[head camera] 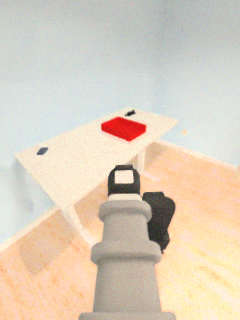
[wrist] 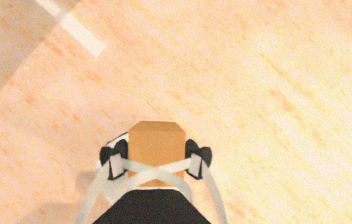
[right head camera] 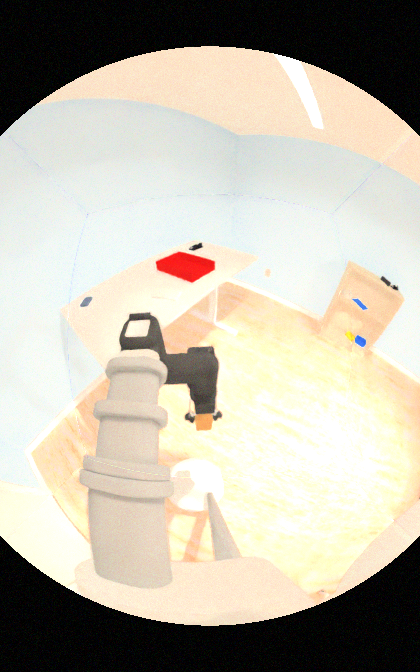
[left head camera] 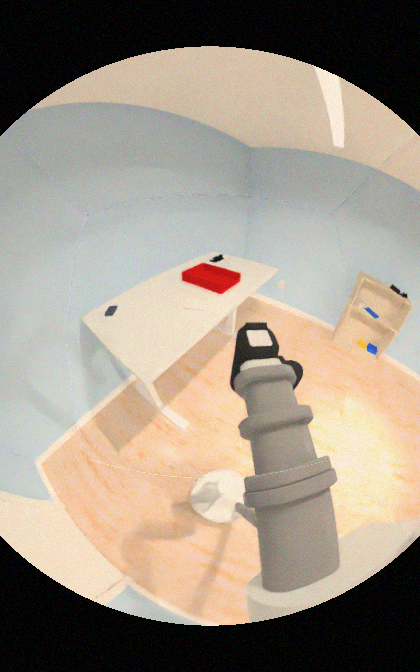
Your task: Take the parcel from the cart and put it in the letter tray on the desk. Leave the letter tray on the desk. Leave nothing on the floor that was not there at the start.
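Frame: origin at the robot's base, x back, y up, z left, level; millimetres.
Seen in the pictures: gripper, between the fingertips: (wrist: 156,152).
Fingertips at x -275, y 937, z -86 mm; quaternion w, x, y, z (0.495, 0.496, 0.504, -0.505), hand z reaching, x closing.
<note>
A point is followed by its place in that frame.
My gripper (right head camera: 203,416) (wrist: 156,152) @(z -86, x -275, y 937 mm) is shut on the parcel, an orange-brown box (right head camera: 204,423) (wrist: 156,145) @(z -86, x -292, y 988 mm), with one fingertip on each side of it. Both are in the air over the floor, in front of the desk. The red letter tray (head camera: 123,129) @(z -16, x -1383, y 924 mm) (left head camera: 211,278) (right head camera: 185,266) stands on the white desk (head camera: 75,170) @(z 315, x -772, y 922 mm) (left head camera: 145,330) (right head camera: 117,295), towards its far right end. In the head camera view the parcel is hidden behind the wrist. The cart does not clearly show.
A dark blue item (head camera: 42,150) @(z 645, x -997, y 940 mm) (left head camera: 111,310) (right head camera: 86,301) lies at the desk's left, and a small black item (head camera: 130,113) @(z -112, x -1807, y 944 mm) (left head camera: 216,258) (right head camera: 196,246) behind the tray. A wooden shelf unit (left head camera: 347,305) with blue and yellow things stands at the right wall.
</note>
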